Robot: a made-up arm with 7 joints.
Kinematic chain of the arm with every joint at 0, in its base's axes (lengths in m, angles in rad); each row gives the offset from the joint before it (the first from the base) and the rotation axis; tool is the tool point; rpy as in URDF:
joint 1: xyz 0 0 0.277 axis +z
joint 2: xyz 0 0 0 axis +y
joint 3: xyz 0 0 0.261 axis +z
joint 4: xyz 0.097 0 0 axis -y
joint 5: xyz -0.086 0 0.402 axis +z
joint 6: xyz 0 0 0 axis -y
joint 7: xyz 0.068 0 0 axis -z
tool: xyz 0 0 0 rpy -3.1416 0 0
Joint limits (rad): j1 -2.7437..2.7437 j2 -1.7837..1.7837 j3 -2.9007..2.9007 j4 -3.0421..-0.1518 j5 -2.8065..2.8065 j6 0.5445..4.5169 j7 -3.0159..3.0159
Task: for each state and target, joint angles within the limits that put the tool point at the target. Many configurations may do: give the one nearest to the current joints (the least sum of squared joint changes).
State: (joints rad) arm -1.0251 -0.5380 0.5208 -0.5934 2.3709 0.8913 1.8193
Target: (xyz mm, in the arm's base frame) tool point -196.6 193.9 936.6
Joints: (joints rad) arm -0.6011 -0.4085 0.4920 -0.1518 2.4487 0.5506 1.8193
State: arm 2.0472 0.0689 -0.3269 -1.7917 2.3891 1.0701 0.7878
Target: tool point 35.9 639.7 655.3
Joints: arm 1.7736 0.4735 -0.4453 -0.9442 2.4742 1.2046 0.7878
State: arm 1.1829 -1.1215 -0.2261 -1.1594 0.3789 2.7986 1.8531
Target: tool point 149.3 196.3 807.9
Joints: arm 1.2732 -0.7663 -0.1081 -1.9907 0.4264 2.8532 1.8531
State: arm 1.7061 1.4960 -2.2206 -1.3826 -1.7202 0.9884 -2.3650
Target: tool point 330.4 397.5 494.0
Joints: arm 2.0792 1.7837 -1.9701 -2.0364 -1.6240 0.8607 -2.3650
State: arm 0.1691 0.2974 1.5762 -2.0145 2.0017 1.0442 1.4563
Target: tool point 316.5 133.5 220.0
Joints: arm -0.3763 -0.4745 0.8032 -2.8898 1.9455 1.0999 1.4563
